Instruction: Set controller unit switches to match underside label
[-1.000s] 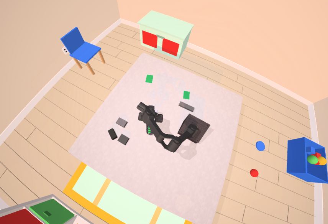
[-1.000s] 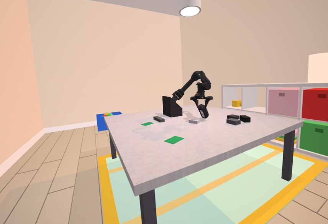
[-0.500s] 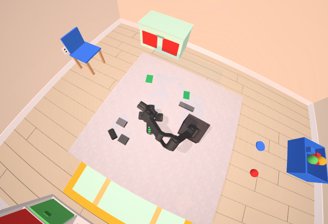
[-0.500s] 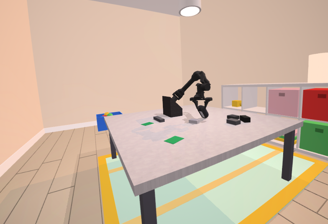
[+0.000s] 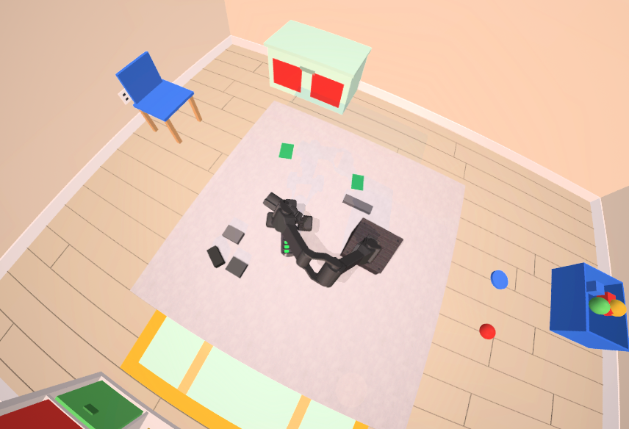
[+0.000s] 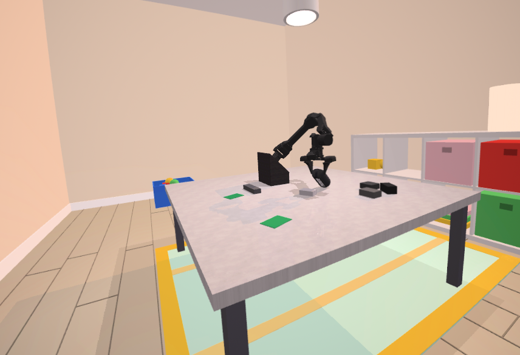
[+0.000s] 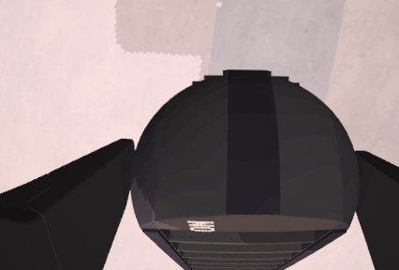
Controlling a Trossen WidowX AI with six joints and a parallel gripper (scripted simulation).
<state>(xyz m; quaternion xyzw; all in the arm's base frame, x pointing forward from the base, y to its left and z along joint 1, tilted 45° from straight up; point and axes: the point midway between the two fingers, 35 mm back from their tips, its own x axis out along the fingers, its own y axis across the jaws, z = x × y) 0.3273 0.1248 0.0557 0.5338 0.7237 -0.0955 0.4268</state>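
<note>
Right now the light grey block is 8 cm to the right of my gripper tip, 8 cm below it and 3 cm ahead of it. The rest, counted from my gripper tip: dark bar 32 cm to the right, 19 cm behind, 8 cm below.
</note>
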